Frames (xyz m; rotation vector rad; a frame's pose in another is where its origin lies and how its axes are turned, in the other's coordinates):
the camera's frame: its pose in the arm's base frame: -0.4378 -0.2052 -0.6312 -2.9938 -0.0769 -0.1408
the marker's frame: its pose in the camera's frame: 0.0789 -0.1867 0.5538 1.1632 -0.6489 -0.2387
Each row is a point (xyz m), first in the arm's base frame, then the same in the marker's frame.
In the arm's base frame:
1: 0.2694 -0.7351 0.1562
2: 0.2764 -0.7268 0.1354
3: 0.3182 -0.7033 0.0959
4: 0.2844 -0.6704 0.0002
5: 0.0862 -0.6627 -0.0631
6: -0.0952 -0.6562 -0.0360
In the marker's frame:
1: -0.2481 -1.0649 -1.2156
2: -0.2337 -1.0474 -1.2096
3: -0.1792 -1.0175 -1.2095
4: -0.1681 -0.9326 -1.1458
5: -0.3085 -0.8646 -1.0079
6: -0.4540 -0.8841 -0.8978

